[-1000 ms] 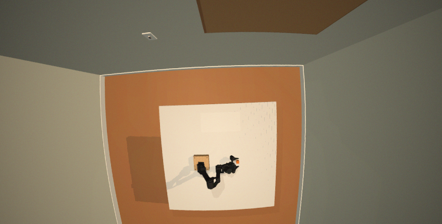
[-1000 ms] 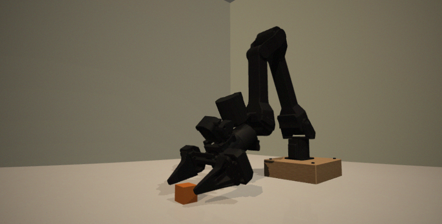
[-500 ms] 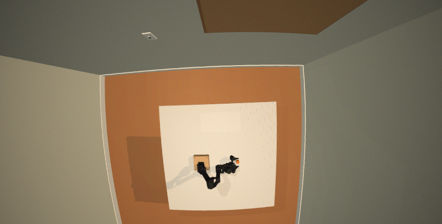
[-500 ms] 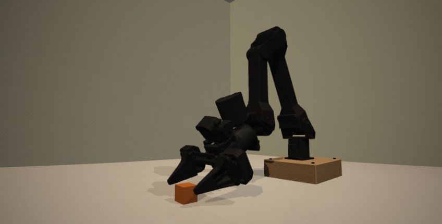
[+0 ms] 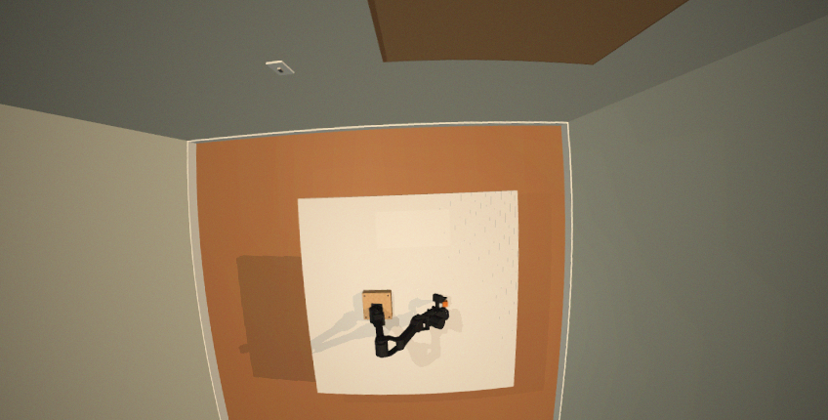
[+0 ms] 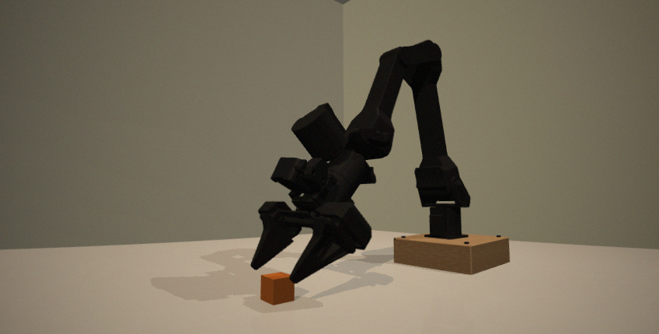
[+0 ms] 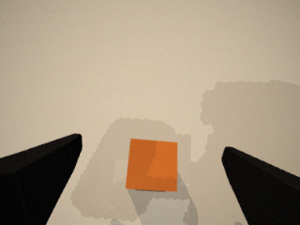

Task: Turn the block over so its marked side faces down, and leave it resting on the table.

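The orange block lies 2 cm below my gripper tip and 2 cm behind it.
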